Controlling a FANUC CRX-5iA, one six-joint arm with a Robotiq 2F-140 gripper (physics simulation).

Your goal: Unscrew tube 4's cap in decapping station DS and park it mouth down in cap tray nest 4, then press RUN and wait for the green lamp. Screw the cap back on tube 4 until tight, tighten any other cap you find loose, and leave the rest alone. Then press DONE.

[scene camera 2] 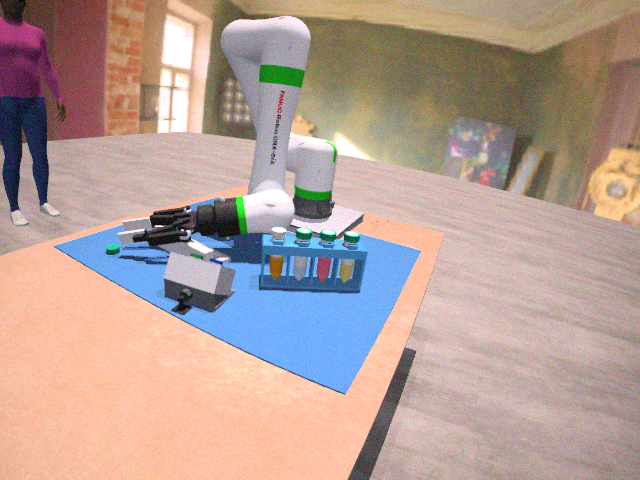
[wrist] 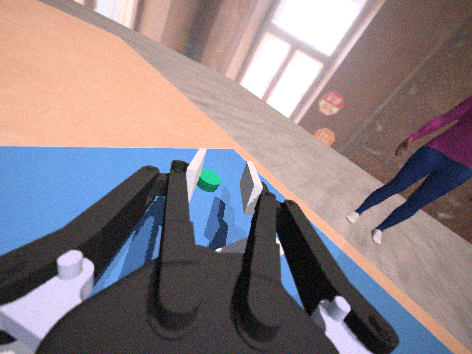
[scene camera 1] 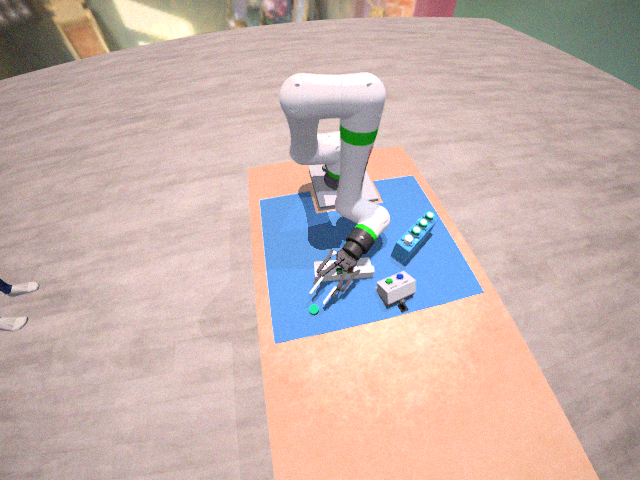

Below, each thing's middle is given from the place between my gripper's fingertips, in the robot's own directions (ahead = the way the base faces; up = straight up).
Scene:
My hand is 6 cm short of the button box (scene camera 2: 205,284), 28 cm to the right of it and 1 cm above it.

